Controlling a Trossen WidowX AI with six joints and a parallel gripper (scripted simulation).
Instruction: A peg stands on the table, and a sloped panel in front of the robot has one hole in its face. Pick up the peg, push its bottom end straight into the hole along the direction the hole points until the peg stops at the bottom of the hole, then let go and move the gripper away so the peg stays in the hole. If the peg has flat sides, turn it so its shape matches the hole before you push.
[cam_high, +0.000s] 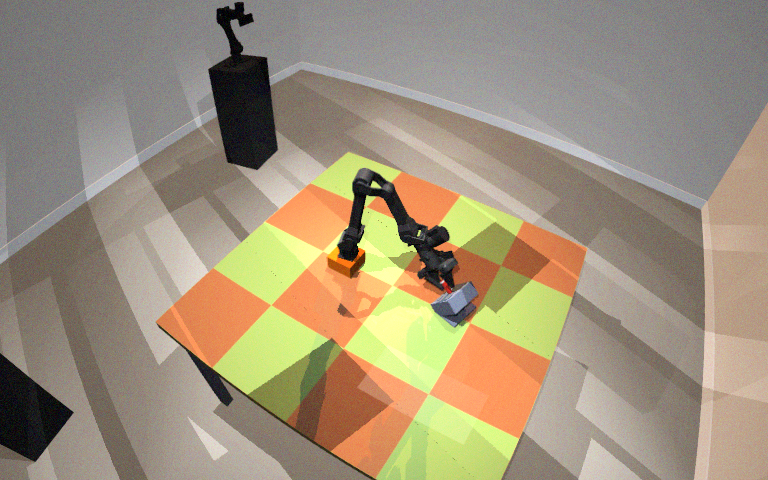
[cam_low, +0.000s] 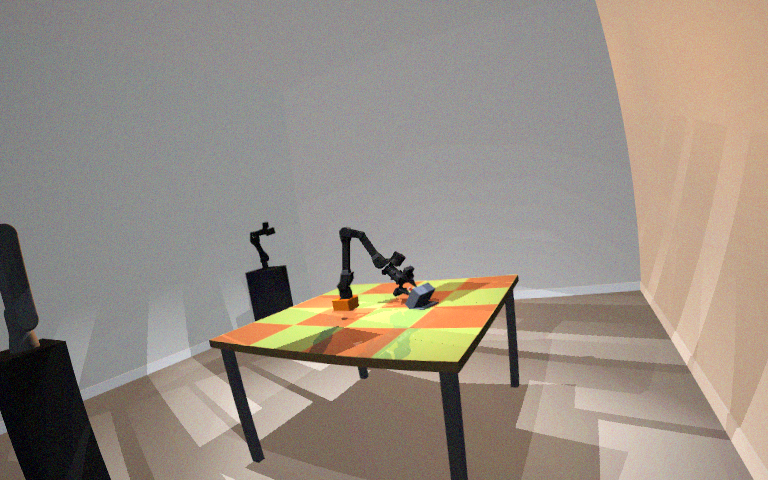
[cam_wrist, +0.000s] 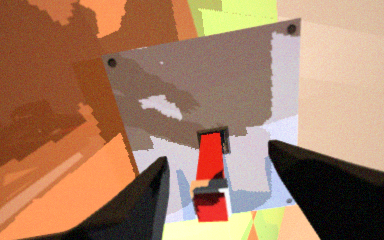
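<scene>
The red square peg lies 10 mm to the left of my gripper tip, 10 mm behind it and 10 mm above it. The rest, counted from my gripper tip: grey sloped panel: 30 mm below, 30 mm ahead, 20 mm to the right.
</scene>
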